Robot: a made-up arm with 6 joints.
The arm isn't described. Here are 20 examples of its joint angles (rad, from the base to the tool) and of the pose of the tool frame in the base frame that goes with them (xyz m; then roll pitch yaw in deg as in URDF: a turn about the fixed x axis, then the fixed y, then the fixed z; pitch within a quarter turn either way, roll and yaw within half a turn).
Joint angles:
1: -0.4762 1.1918 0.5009 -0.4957 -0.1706 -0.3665
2: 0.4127 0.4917 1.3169 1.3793 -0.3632 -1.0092
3: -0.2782 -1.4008 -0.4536 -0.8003 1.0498 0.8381
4: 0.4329 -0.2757 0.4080 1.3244 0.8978 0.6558
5: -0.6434 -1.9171 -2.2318 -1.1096 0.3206 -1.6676
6: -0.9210 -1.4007 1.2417 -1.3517 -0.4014 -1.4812
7: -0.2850 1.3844 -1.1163 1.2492 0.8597 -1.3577
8: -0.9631 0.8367 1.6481 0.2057 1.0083 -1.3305
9: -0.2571 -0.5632 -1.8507 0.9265 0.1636 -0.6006
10: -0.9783 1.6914 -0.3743 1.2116 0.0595 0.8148
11: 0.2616 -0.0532 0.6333 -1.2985 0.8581 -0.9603
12: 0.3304 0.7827 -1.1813 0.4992 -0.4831 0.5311
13: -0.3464 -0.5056 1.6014 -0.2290 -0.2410 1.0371
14: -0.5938 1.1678 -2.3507 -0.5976 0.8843 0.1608
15: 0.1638 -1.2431 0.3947 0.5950 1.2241 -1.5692
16: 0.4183 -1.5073 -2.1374 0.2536 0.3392 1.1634
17: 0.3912 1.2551 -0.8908 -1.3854 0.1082 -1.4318
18: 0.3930 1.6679 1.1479 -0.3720 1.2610 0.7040
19: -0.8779 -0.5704 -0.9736 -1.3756 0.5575 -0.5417
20: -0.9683 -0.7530 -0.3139 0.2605 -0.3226 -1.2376
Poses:
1: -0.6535 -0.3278 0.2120 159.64 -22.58 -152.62
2: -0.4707 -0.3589 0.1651 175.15 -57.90 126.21
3: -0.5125 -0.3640 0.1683 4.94 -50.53 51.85
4: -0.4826 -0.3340 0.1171 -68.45 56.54 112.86
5: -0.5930 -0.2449 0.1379 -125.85 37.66 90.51
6: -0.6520 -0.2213 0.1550 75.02 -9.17 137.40
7: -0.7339 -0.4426 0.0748 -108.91 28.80 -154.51
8: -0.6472 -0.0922 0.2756 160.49 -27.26 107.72
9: -0.5715 -0.4925 0.2492 151.85 -36.38 -94.85
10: -0.6160 -0.2149 0.0739 92.57 39.84 35.77
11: -0.4640 -0.5112 0.0621 73.76 -4.62 -72.30
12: -0.6214 -0.4825 0.0873 -171.05 -12.79 -149.74
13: -0.4574 -0.3650 0.1361 -105.91 8.33 -9.83
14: -0.6643 -0.3165 0.2574 -34.86 -38.09 -136.46
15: -0.3366 -0.3428 0.1333 -0.76 -8.74 18.47
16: -0.4612 -0.5122 0.0669 130.89 -46.50 -91.13
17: -0.4373 -0.3976 0.0778 123.96 -8.76 12.41
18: -0.5551 -0.4336 0.1310 -139.45 -40.82 72.20
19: -0.5398 -0.2974 0.1716 74.36 -10.24 -36.34
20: -0.6177 -0.2417 0.2571 80.38 -46.58 -119.73
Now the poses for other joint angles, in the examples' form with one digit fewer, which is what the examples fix.
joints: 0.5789 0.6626 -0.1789 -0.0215 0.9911 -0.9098
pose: -0.526 -0.544 0.144 161.7 -44.4 -125.6
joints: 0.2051 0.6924 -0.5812 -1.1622 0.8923 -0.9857
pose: -0.437 -0.452 0.165 141.5 -38.7 -42.3
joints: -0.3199 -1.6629 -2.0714 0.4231 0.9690 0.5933
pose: -0.546 -0.455 0.213 -146.9 -68.6 173.9
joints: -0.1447 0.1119 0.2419 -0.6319 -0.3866 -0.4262
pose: -0.553 -0.409 0.197 74.6 -24.6 -94.2
